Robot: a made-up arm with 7 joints.
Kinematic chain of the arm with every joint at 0, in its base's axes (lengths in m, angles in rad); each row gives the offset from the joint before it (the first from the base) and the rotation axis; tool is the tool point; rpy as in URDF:
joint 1: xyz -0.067 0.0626 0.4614 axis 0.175 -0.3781 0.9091
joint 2: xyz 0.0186 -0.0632 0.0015 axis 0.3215 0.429 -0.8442
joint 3: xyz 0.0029 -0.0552 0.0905 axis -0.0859 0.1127 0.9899
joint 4: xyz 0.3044 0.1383 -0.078 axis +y
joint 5: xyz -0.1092 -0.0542 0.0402 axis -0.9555 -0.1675 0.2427
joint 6: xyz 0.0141 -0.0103 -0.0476 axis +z
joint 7: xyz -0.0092 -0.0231 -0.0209 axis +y
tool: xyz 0.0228 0.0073 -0.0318 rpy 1.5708 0 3.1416
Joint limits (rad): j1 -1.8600..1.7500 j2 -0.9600..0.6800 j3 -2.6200..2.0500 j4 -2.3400..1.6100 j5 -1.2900..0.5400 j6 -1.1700..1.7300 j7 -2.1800..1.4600
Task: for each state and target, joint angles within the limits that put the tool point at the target. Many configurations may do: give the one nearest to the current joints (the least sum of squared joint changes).
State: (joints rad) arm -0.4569 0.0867 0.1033 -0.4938 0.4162 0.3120 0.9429
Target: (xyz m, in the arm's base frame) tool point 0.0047 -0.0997 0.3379
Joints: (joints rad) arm -0.8505 0.2400 0.4500 -0.2634 0.2378 0.2052 1.0868
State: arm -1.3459 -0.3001 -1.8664 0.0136 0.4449 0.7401 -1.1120
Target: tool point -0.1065 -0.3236 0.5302
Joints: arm -0.7284 -0.3267 -1.5767 -0.3799 0.2633 0.8129 -0.9365
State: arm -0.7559 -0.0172 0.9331 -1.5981 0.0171 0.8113 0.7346
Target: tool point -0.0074 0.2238 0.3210
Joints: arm -0.3587 0.0946 1.5524 -1.3767 0.4371 0.9050 0.6230
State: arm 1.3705 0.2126 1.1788 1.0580 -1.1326 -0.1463 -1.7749
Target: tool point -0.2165 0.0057 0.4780
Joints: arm 1.6538 0.3039 1.6047 1.0472 -1.1892 -0.2357 -1.8529
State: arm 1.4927 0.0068 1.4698 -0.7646 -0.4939 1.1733 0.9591
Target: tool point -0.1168 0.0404 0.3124
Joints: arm 1.5323 0.1266 1.6684 -0.2094 -0.5969 1.1139 0.9861
